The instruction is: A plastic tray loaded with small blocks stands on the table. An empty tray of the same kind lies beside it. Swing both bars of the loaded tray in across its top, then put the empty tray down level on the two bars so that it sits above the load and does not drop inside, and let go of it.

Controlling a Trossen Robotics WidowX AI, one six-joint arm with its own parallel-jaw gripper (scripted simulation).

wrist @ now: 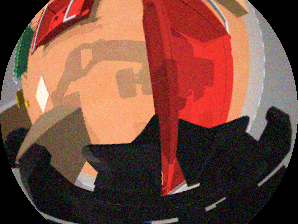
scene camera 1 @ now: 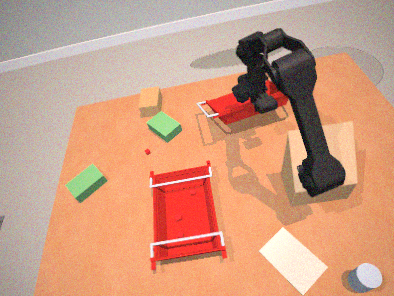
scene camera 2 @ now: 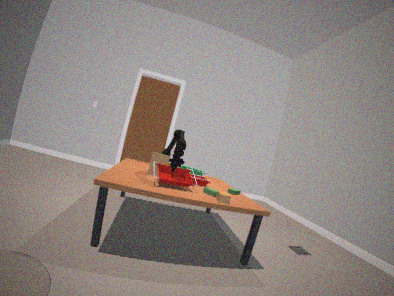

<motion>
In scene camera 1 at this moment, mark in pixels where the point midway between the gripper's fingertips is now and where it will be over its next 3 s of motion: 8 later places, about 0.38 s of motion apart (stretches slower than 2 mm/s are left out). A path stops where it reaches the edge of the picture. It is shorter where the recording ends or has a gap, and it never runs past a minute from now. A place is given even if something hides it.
My gripper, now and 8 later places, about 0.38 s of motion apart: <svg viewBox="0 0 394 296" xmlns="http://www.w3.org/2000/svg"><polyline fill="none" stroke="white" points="256,110 254,96 254,90 250,92 237,97 226,103 215,115 205,127 199,145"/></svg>
</motion>
